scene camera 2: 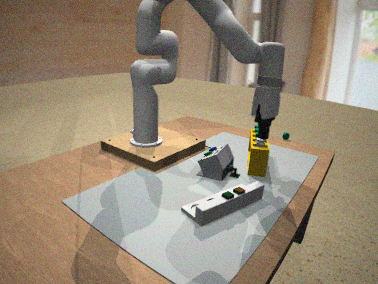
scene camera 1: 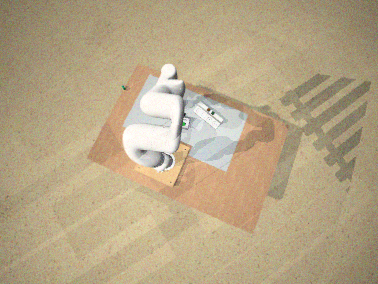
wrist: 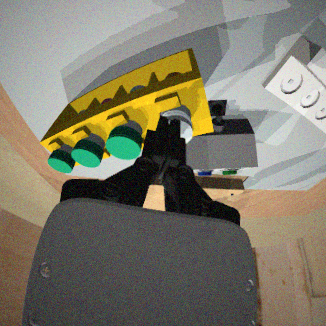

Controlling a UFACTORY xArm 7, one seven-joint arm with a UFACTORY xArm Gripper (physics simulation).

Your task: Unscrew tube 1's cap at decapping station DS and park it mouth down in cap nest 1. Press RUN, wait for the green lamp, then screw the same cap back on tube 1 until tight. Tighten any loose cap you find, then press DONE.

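Seen in the pictures: gripper, fingertip midpoint: (scene camera 2: 262, 138) (wrist: 164, 130); arm's base, link origin: (scene camera 2: 146, 141).
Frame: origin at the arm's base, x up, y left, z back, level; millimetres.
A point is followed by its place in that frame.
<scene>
A yellow rack (scene camera 2: 258, 159) @[x 27, y 104, z -422 mm] (wrist: 136, 94) @[x 54, y 170, z -422 mm] stands at the far side of the grey mat (scene camera 2: 137, 213) @[x -33, y -297, z -310 mm]. Three of its tubes carry green caps (wrist: 124, 142) @[x 89, y 176, z -392 mm]. The end tube (wrist: 181, 120) @[x 86, y 130, z -422 mm] (scene camera 2: 260, 141) @[x 82, y 119, z -414 mm] has a bare threaded neck with no cap. My gripper (wrist: 164, 130) @[x 86, y 141, z -411 mm] (scene camera 2: 263, 136) @[x 86, y 141, z -411 mm] is shut and empty, with its fingertips right at that bare neck. A small green cap (scene camera 1: 123, 87) @[x -6, y 573, z -341 mm] (scene camera 2: 286, 135) @[x -13, y 572, z -349 mm] lies on the floor beyond the table's far edge. The white cap nest block (scene camera 2: 223, 204) @[x 6, y -165, z -469 mm] (scene camera 1: 208, 114) @[x -21, y -112, z -452 mm] (wrist: 301, 90) @[x -22, y -57, z -439 mm] lies near the front, its round nests empty. The arm hides the rack in the overhead view.
A grey slanted control box (scene camera 2: 216, 162) @[x 25, y -10, z -336 mm] (wrist: 223, 150) @[x 27, y 44, z -333 mm] with a blue and a green button sits between the rack and the arm's wooden base plate (scene camera 2: 170, 149) @[x 0, y 12, z -121 mm]. A dark green and an orange square sit on top of the nest block. The table edge runs close behind the rack.
</scene>
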